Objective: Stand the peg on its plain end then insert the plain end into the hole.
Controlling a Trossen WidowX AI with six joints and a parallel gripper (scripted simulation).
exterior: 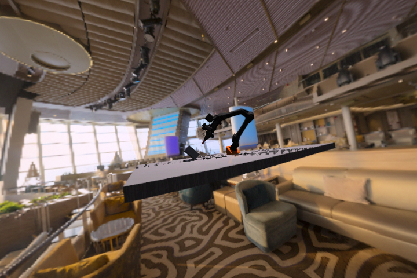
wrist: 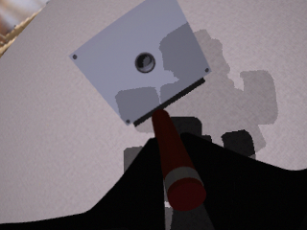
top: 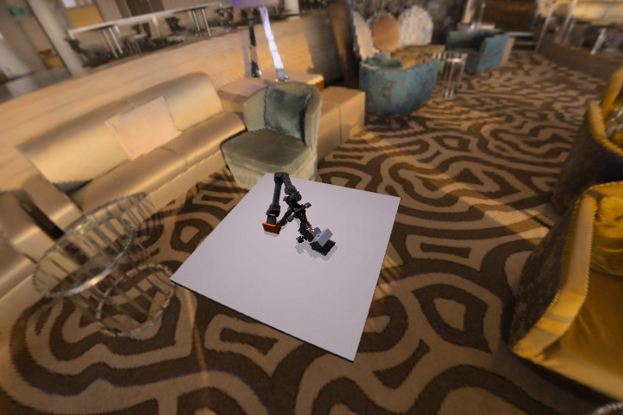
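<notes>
My gripper tip is 110 mm short of the sloped panel, 90 mm above it and 50 mm to the left of it. From my gripper tip the other things lie so: red peg 10 mm behind, 10 mm above.
</notes>
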